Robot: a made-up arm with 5 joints.
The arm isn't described. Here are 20 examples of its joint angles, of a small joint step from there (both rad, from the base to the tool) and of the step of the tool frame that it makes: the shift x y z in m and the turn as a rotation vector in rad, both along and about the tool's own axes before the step.
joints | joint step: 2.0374 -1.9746 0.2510 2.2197 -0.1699 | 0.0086 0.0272 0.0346 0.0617 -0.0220
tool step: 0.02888 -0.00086 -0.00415 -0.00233 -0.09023 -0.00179
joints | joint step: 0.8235 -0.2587 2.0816 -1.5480 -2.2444 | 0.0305 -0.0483 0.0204 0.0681 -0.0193
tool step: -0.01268 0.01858 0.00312 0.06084 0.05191 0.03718
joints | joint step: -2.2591 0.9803 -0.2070 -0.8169 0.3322 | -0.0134 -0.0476 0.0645 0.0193 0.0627
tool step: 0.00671 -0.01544 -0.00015 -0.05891 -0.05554 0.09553
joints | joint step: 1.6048 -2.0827 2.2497 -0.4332 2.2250 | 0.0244 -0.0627 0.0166 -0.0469 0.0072
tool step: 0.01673 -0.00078 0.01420 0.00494 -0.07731 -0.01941
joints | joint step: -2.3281 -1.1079 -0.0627 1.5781 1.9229 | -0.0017 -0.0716 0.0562 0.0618 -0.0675
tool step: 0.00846 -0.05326 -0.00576 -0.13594 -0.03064 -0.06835
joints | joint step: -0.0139 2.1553 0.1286 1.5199 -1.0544 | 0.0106 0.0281 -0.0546 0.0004 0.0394
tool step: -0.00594 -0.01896 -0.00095 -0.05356 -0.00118 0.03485
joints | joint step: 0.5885 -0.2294 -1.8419 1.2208 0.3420 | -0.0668 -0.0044 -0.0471 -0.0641 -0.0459
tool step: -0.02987 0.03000 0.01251 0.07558 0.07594 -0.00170
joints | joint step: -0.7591 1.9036 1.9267 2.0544 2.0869 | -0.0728 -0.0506 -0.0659 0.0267 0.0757
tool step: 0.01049 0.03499 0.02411 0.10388 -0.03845 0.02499
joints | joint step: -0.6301 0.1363 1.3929 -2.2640 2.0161 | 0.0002 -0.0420 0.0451 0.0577 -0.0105
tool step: -0.02303 -0.01681 -0.01456 -0.07987 0.07170 0.01804
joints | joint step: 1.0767 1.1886 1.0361 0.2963 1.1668 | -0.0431 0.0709 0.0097 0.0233 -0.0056
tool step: -0.01650 -0.01097 -0.01160 -0.01914 0.06353 -0.03549
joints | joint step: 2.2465 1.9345 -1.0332 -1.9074 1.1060 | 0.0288 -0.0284 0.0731 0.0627 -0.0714
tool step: 0.01925 -0.05038 -0.00039 -0.15112 -0.06319 -0.09602
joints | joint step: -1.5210 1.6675 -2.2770 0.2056 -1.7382 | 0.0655 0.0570 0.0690 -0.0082 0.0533
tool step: -0.04659 0.05557 0.02564 0.11796 0.06431 0.08634
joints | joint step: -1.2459 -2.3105 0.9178 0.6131 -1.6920 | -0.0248 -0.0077 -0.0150 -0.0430 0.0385
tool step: -0.00264 -0.01538 -0.00138 -0.04021 0.00245 0.05577
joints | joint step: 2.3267 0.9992 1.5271 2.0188 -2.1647 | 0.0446 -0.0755 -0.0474 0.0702 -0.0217
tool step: -0.00841 0.01964 0.00525 0.05290 0.02790 -0.10107
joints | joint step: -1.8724 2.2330 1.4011 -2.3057 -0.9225 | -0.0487 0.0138 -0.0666 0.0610 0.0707
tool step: -0.00241 0.00166 -0.00506 -0.03884 0.02167 0.03839
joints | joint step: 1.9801 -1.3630 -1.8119 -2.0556 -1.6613 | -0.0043 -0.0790 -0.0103 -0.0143 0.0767
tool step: -0.00018 0.00215 0.00321 -0.02306 0.05149 0.01776
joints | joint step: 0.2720 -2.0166 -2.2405 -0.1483 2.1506 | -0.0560 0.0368 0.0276 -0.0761 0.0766
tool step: 0.00633 -0.01634 0.02198 -0.02625 -0.03265 0.08858
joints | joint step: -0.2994 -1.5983 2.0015 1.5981 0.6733 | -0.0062 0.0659 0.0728 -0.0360 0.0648
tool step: 0.00982 0.00859 -0.00236 -0.00490 -0.05233 0.12337
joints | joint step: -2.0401 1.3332 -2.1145 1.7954 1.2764 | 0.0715 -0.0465 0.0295 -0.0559 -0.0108
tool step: -0.02076 -0.02713 -0.02762 -0.05041 0.01853 0.02712
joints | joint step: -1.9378 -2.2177 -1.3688 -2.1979 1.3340 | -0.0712 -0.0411 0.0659 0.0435 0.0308
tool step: 0.01048 -0.03304 0.01182 -0.14895 -0.09094 0.00836
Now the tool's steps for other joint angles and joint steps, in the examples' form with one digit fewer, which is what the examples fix.
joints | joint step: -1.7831 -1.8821 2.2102 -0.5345 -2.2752 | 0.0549 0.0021 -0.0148 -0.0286 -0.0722
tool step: 0.0230 -0.0223 -0.0041 -0.0683 -0.0671 -0.0887
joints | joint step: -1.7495 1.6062 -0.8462 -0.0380 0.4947 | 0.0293 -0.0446 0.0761 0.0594 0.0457
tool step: 0.0437 -0.0428 0.0022 -0.1096 -0.1273 0.0764
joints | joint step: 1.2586 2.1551 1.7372 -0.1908 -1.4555 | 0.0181 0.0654 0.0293 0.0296 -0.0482
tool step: 0.0263 0.0226 0.0033 0.0674 -0.0719 -0.0583
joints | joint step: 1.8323 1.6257 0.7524 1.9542 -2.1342 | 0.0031 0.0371 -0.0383 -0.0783 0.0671
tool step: 0.0224 -0.0276 0.0063 -0.0890 -0.0727 0.0996
